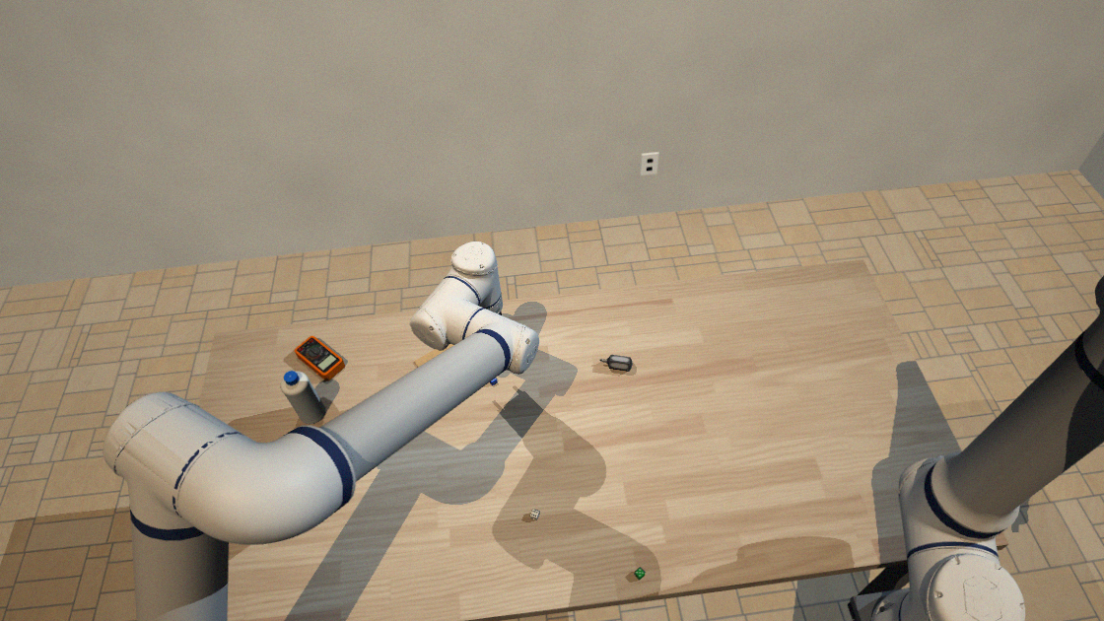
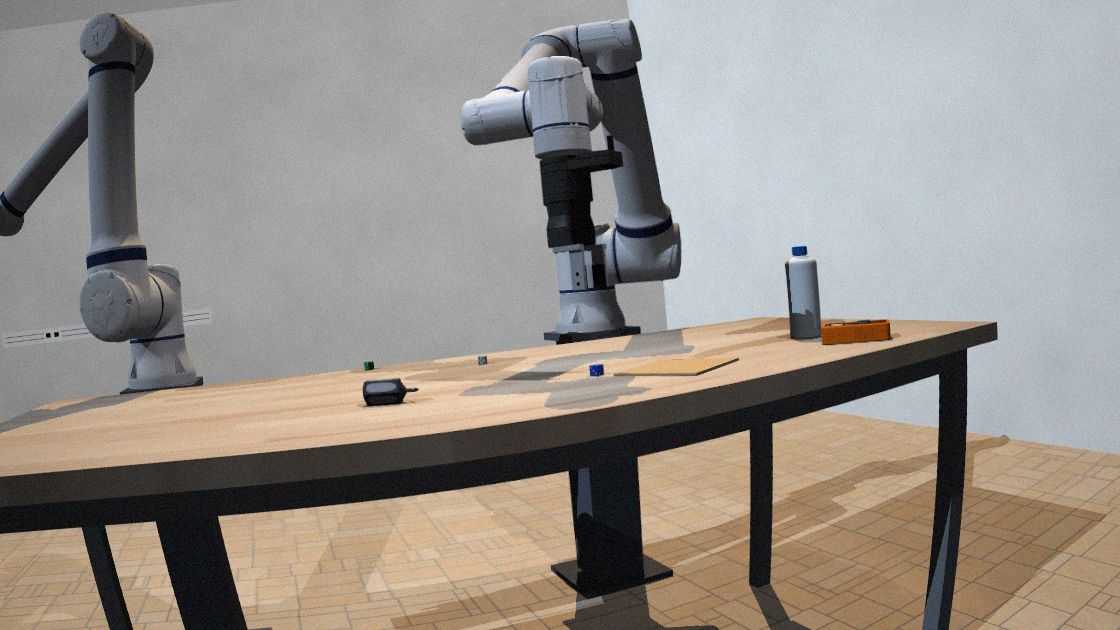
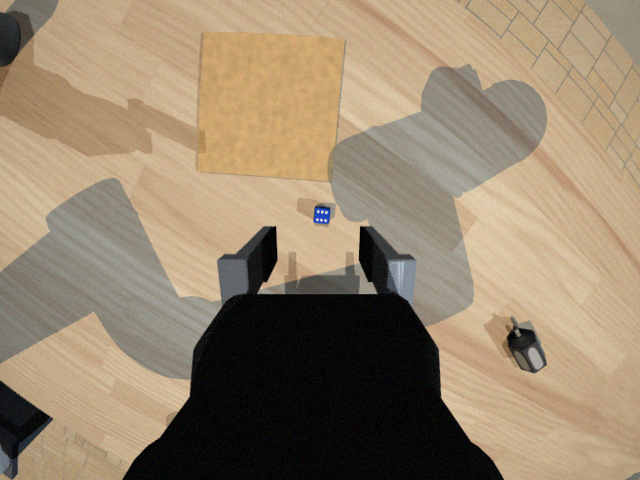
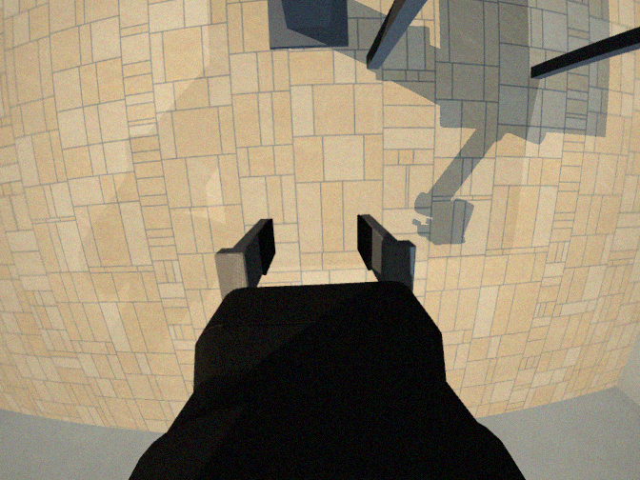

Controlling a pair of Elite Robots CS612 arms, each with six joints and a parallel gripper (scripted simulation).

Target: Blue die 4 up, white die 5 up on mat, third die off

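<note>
The blue die is 14 cm below my left hand. Round my left hand: dark tool 31 cm to the right, 13 cm below, 3 cm behind; tan mat 14 cm below, 9 cm to the left, 8 cm ahead; white die 37 cm behind, 14 cm below, 2 cm to the right.
</note>
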